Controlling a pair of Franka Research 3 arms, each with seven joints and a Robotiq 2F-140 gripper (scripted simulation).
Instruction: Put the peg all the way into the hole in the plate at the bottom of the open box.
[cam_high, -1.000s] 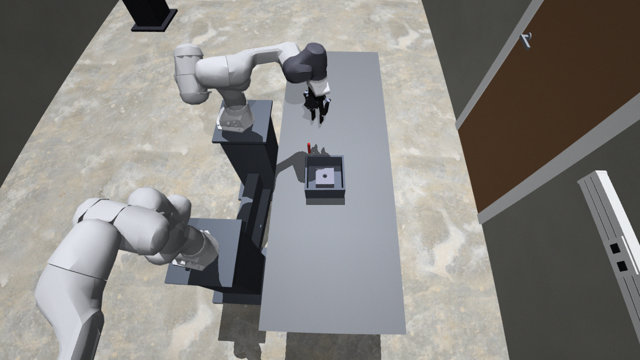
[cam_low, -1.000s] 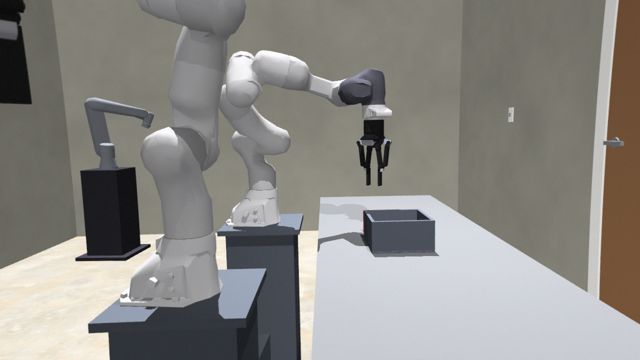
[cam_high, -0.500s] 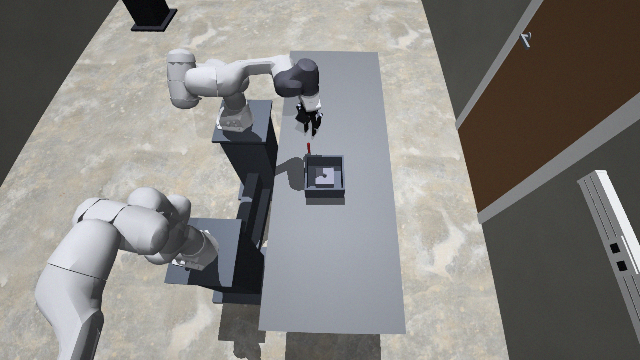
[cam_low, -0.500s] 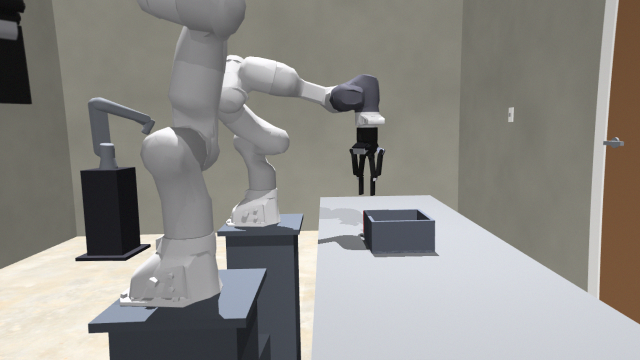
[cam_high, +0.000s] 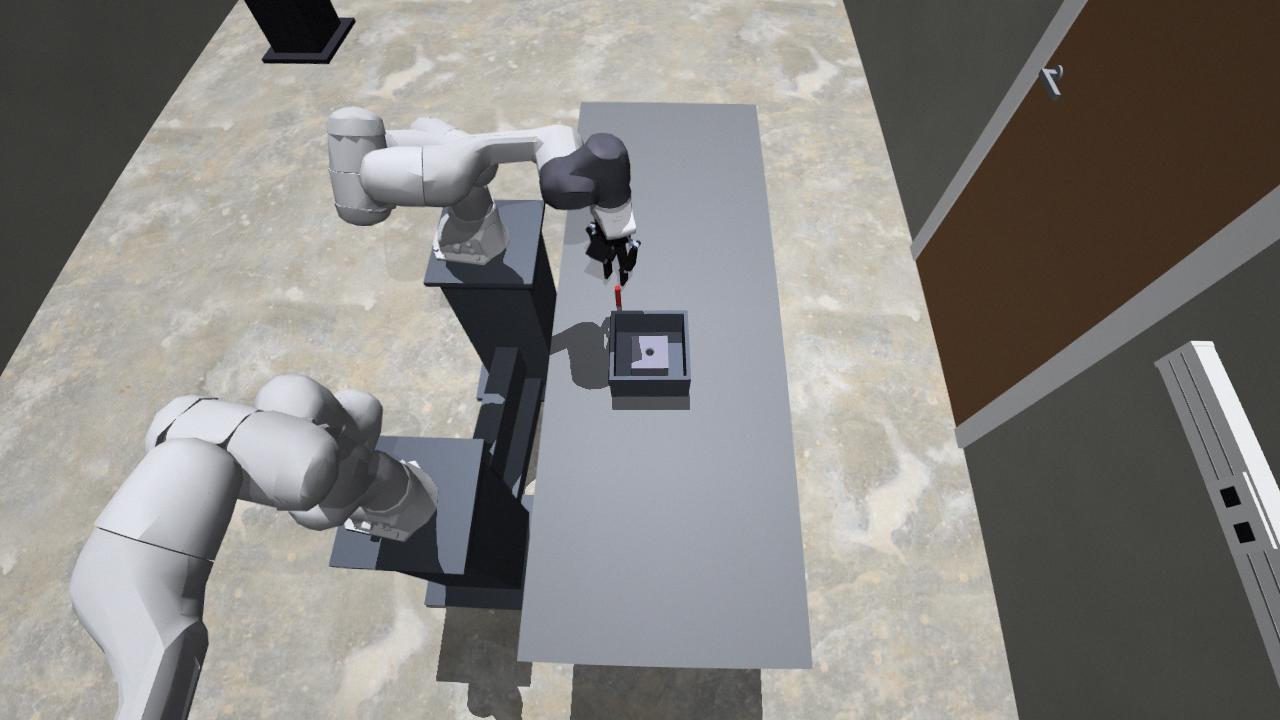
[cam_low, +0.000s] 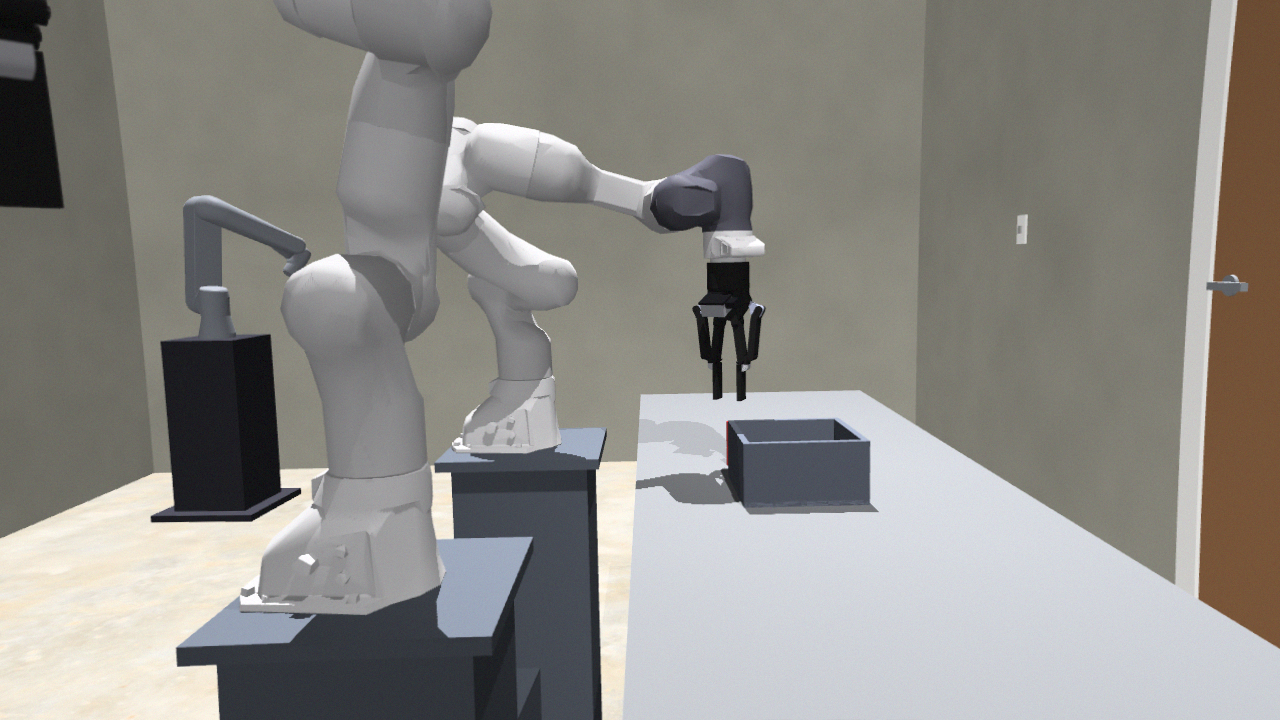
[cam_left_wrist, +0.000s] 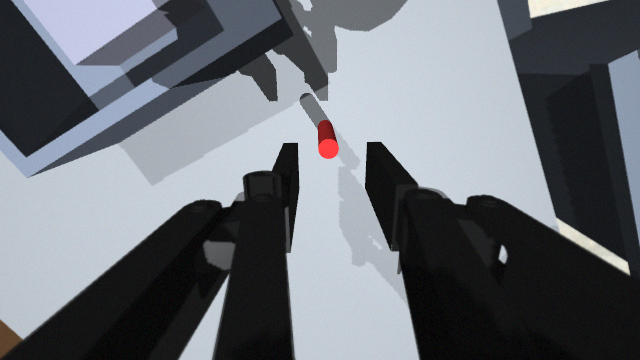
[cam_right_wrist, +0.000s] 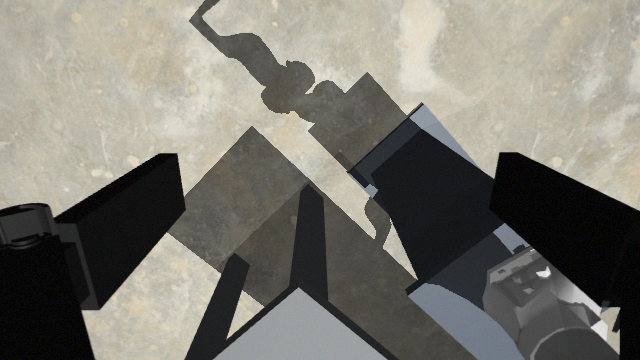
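Now: the red peg 110 mm below my left hand. From my left hand the other things lie so: plate (100 mm ahead, 160 mm to the right, 110 mm below); dark box (100 mm ahead, 170 mm to the right, 130 mm below).
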